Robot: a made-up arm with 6 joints.
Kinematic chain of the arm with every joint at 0, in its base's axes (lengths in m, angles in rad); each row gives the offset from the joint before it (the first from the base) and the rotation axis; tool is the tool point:
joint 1: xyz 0 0 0.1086 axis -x
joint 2: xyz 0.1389 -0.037 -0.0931 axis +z
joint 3: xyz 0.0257 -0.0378 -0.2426 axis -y
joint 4: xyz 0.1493 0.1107 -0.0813 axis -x
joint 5: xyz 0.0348 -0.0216 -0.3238 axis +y
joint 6: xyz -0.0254 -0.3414 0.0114 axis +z
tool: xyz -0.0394 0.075 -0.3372
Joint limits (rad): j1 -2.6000..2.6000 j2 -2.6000..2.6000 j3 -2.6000..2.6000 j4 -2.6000..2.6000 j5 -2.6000..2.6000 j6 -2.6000..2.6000
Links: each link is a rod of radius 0.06 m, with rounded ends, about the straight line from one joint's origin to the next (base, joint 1, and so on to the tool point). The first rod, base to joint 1, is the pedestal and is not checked.
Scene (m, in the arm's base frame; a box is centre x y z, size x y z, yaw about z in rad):
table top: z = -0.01
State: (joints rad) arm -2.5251 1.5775 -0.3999 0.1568 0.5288 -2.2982
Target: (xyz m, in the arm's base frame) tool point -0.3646 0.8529 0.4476
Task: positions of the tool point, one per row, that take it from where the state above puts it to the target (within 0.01 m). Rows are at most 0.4 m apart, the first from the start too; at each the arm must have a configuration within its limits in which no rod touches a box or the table.
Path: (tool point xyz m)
1: 0.2943 0.9326 0.6484
2: -0.0374 0.9857 0.5219
3: -0.3646 0.8529 0.4476

